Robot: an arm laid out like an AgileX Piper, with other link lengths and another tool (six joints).
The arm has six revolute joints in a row. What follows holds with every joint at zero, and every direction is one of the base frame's.
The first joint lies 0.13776 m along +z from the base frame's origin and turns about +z.
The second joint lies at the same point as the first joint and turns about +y.
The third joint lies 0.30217 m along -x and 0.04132 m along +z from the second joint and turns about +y.
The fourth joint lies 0.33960 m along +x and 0.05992 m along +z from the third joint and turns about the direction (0.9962, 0, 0.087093).
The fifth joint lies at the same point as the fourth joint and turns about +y.
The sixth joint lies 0.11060 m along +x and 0.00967 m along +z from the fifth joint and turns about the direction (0.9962, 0, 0.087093).
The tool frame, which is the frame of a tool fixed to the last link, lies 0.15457 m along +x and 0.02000 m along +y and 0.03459 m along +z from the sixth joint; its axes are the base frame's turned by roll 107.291, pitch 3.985 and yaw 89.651 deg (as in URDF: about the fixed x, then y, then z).
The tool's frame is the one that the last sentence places.
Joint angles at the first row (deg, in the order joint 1, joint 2, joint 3, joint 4, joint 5, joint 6):
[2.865, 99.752, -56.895, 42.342, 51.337, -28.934]
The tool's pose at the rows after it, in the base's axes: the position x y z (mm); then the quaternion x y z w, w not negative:
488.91 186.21 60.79 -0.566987 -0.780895 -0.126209 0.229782
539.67 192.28 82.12 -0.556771 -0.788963 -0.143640 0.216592
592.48 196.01 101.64 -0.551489 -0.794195 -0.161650 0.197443
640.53 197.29 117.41 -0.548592 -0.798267 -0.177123 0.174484
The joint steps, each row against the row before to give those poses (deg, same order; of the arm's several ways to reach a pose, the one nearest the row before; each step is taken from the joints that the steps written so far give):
[0.000, 5.786, -12.489, -0.802, 2.922, 0.171]
[0.000, 6.361, -11.976, -0.516, 2.864, 1.376]
[0.000, 7.047, -13.122, -0.860, 2.350, 2.120]
[0.000, 7.220, -13.350, -1.318, 2.063, 2.406]

